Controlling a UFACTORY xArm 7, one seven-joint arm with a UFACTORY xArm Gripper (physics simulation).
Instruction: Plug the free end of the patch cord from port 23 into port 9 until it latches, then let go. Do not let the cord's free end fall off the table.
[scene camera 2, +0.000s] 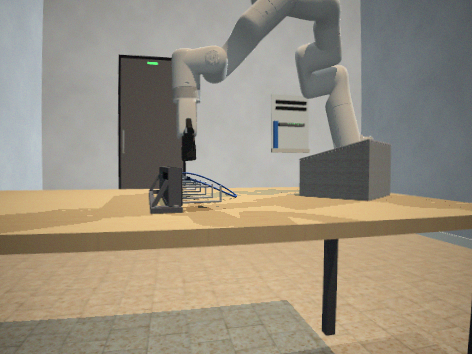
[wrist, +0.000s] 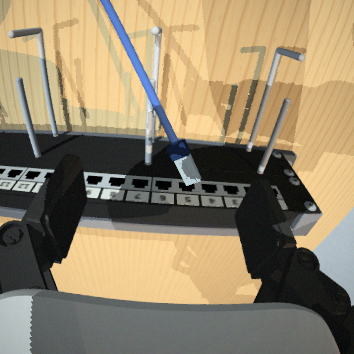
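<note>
The black patch panel has a row of numbered ports. The blue patch cord arches behind it. The cord's free end, a clear plug with a dark blue boot, is tilted over the panel at port 5 in the wrist view. I cannot tell whether it touches the panel. Port 9 shows just right of the left finger, its label partly hidden. My gripper is wide open above the panel, the plug between its fingers in the wrist view but not gripped. Port 23 does not show in the wrist view.
Grey metal cable guides stand up behind the panel, on both sides of the cord. The panel stands on a wooden table. The arm's grey base block is at the right.
</note>
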